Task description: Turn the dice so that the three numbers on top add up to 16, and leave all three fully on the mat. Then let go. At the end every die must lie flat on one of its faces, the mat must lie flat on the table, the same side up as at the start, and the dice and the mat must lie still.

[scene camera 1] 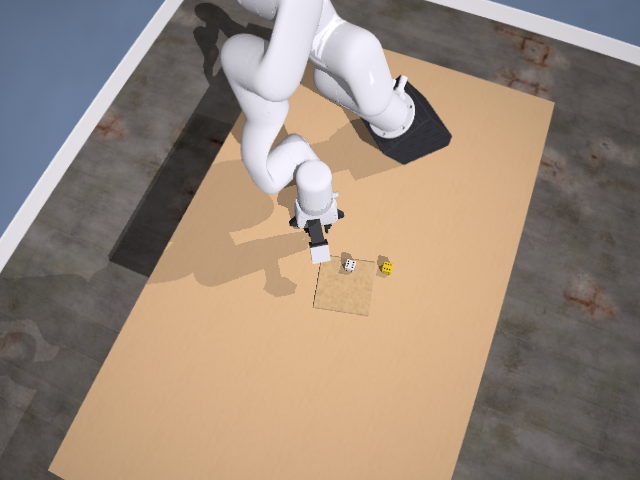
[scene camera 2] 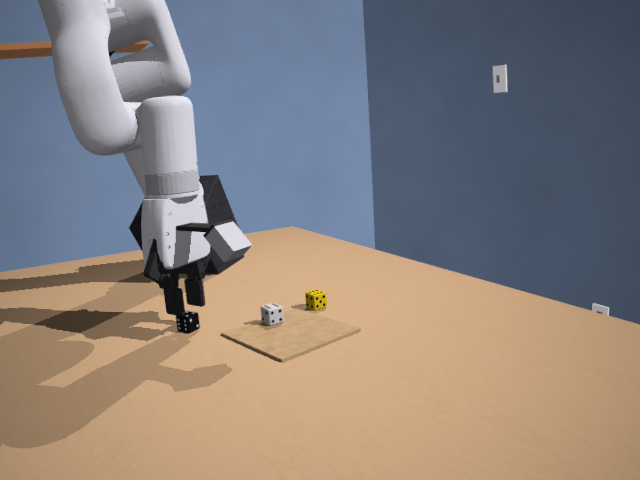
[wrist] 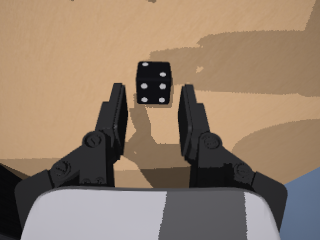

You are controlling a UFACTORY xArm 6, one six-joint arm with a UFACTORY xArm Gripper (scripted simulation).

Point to a black die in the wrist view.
153,79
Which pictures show my gripper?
Scene camera 1, scene camera 2 and the wrist view: all of them.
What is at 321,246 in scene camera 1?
My gripper.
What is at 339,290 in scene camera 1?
A tan mat.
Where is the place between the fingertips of my gripper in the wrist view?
153,99
